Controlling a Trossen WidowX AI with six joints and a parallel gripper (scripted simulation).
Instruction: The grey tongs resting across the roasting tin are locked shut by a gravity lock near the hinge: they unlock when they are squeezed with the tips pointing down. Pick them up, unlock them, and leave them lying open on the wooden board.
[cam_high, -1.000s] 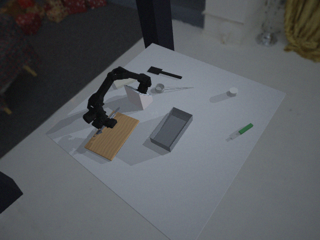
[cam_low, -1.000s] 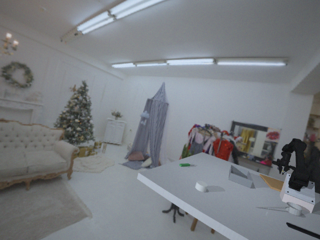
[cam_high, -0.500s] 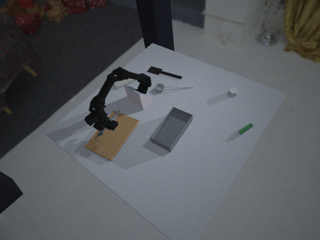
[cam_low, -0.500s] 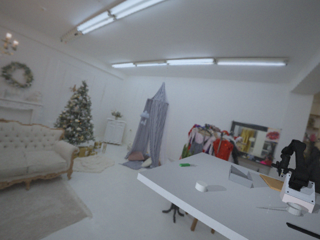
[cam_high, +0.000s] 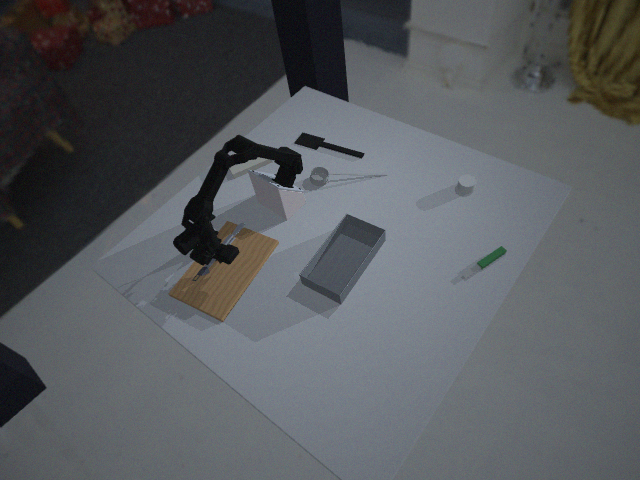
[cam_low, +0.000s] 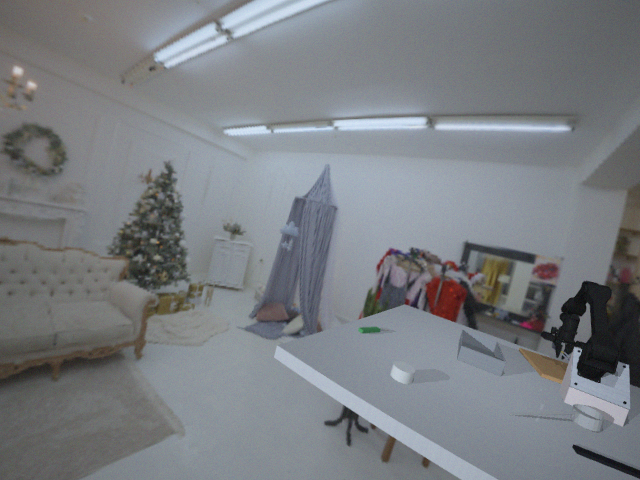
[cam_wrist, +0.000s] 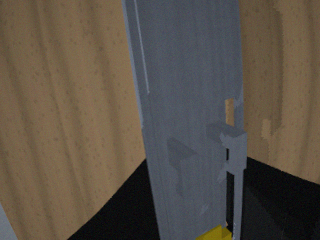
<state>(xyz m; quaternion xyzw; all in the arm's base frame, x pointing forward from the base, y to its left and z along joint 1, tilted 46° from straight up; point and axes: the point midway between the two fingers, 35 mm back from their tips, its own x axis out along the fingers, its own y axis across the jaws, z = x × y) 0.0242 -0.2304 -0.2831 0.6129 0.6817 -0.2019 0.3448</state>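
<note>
The yellow lock piece lies 10 mm to the left of my gripper tip and 40 mm above it. From my gripper tip the other things lie so: black spatula (130 mm behind, 710 mm to the left, 60 mm below); then wooden board (10 mm to the left, 50 mm below); then grey roasting tin (330 mm ahead, 290 mm to the left, 30 mm below).
</note>
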